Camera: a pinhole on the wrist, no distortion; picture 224 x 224 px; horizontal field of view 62.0 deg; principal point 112.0 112.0 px. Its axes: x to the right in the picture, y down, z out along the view. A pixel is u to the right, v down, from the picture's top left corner.
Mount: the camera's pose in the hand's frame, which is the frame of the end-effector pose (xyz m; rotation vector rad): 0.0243 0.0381 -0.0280 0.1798 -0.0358 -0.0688
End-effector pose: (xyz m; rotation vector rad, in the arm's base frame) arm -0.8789 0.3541 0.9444 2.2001 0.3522 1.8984
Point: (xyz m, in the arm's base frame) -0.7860 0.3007 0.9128
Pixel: 30 150
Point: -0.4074 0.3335 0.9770
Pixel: 143 152
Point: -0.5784 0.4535 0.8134
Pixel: 86 61
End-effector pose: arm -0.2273 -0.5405 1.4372 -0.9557 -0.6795 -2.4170
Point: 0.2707 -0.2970 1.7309
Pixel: 52 186
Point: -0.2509 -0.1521 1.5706
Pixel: outside the picture
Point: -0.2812 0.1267 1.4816
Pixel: outside the picture
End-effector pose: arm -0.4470 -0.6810 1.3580 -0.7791 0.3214 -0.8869
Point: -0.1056 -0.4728 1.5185
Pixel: 127 205
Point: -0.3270 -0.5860 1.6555
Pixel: 118 69
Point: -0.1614 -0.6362 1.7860
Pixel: 171 88
